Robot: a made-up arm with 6 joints. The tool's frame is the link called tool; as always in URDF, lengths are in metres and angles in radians.
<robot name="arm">
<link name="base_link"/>
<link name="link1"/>
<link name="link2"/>
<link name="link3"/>
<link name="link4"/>
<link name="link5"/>
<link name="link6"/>
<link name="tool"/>
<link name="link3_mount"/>
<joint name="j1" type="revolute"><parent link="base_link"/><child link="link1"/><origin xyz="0.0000 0.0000 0.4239" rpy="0.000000 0.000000 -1.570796"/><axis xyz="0 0 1"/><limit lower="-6.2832" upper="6.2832"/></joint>
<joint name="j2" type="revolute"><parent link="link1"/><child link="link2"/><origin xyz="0.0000 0.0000 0.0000" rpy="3.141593 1.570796 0.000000"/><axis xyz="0 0 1"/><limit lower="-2.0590" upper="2.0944"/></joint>
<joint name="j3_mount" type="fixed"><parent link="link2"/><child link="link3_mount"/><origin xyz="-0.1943 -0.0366 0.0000"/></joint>
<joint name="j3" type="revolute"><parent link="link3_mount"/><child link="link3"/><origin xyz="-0.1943 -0.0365 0.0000"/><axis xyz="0 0 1"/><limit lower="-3.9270" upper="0.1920"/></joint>
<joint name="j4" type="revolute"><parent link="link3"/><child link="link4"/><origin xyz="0.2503 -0.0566 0.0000" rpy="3.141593 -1.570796 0.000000"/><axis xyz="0 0 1"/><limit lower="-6.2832" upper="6.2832"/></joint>
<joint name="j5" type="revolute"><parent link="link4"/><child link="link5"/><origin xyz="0.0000 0.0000 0.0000" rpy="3.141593 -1.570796 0.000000"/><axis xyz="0 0 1"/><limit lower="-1.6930" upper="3.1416"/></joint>
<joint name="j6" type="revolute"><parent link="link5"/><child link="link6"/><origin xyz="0.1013 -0.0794 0.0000" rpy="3.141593 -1.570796 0.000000"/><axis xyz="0 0 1"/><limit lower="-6.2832" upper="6.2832"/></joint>
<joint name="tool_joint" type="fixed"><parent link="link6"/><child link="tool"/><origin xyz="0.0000 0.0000 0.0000" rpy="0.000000 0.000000 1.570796"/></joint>
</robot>
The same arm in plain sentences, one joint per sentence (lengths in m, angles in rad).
The arm has six revolute joints in a row. What follows holds with every joint at zero, and every direction is one of the base frame's. The first joint is mounted 0.4239 m along +z from the base frame's origin and turns about +z, from -6.2832 to 6.2832 rad. The second joint is mounted at the same point as the first joint and turns about +y, from -2.0590 to 2.0944 rad. The third joint is mounted 0.0731 m along +x and 0.3886 m along +z from the second joint and turns about +y, from -3.9270 to 0.1920 rad. The fourth joint is mounted 0.0566 m along +x and 0.2503 m along -z from the third joint and turns about -z, from -6.2832 to 6.2832 rad. The fifth joint is mounted at the same point as the fourth joint and turns about +y, from -1.6930 to 3.1416 rad. The sixth joint is mounted 0.0794 m along +x and 0.1013 m along -z from the fifth joint and turns about -z, from -6.2832 to 6.2832 rad. The tool frame, which is the frame that the pose is given for, is mounted at the same point as the sixth joint; its axes are the base frame's turned by roll 3.1416, pitch 0.0000 and yaw 0.0000 rad (as in URDF: about the fixed x, then y, then z).
